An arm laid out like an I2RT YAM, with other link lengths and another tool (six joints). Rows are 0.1 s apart.
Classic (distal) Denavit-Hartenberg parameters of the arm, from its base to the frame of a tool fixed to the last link. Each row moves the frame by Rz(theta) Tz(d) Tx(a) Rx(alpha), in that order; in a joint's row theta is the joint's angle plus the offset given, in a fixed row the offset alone. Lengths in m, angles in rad.
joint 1: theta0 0; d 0.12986; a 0.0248; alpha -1.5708
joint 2: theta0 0; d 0; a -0.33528; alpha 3.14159
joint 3: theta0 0.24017; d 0; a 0.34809; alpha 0
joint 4: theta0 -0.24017; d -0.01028; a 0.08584; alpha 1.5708
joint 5: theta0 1.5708; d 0.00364; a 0; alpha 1.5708
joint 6: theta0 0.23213; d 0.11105; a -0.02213; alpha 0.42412
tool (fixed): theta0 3.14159; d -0.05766; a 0; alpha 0
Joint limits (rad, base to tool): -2.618..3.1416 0..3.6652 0..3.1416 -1.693..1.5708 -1.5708..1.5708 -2.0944..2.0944
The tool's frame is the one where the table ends.
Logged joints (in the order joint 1, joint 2, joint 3, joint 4, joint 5, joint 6), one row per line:
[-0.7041 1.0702 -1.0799 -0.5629 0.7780 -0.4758]
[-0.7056 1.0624 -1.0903 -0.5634 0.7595 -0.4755]
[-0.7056 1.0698 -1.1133 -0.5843 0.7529 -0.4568]
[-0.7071 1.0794 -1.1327 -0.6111 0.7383 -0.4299]
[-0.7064 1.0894 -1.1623 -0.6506 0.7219 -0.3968]
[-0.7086 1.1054 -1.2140 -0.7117 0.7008 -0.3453]
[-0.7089 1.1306 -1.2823 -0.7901 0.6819 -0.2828]
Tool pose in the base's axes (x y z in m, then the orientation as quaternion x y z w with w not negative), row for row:
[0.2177 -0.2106 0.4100 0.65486 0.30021 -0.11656 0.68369]
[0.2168 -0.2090 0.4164 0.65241 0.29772 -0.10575 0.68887]
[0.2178 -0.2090 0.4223 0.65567 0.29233 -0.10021 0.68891]
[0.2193 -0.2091 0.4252 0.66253 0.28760 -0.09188 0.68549]
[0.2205 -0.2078 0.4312 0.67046 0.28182 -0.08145 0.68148]
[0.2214 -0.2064 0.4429 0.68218 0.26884 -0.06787 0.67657]
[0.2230 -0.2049 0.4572 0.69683 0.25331 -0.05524 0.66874]
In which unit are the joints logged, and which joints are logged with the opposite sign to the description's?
The joints are logged in radians. Opposite sign: joint 3.
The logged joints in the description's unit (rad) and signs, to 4 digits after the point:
[-0.7041 1.0702 1.0799 -0.5629 0.7780 -0.4758]
[-0.7056 1.0624 1.0903 -0.5634 0.7595 -0.4755]
[-0.7056 1.0698 1.1133 -0.5843 0.7529 -0.4568]
[-0.7071 1.0794 1.1327 -0.6111 0.7383 -0.4299]
[-0.7064 1.0894 1.1623 -0.6506 0.7219 -0.3968]
[-0.7086 1.1054 1.2140 -0.7117 0.7008 -0.3453]
[-0.7089 1.1306 1.2823 -0.7901 0.6819 -0.2828]

